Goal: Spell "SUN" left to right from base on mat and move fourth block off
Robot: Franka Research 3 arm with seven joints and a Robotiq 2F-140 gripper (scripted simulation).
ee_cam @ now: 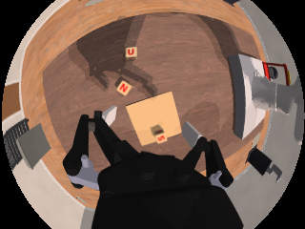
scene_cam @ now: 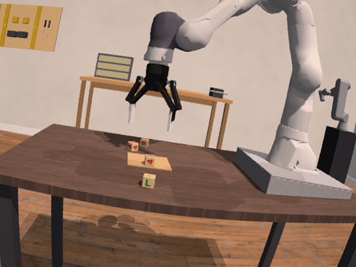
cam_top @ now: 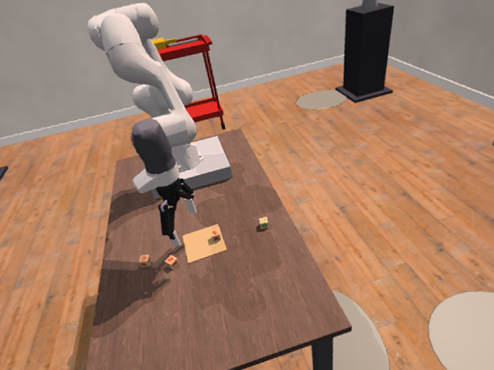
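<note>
The U block is 170 mm to the right of my hand and 100 mm below it. The rest, counted from my hand: mat (120 mm below, 40 mm to the left, 10 mm behind); then S block (100 mm below, 90 mm to the left, 10 mm behind); then N block (100 mm below, 80 mm to the right, 50 mm ahead).
</note>
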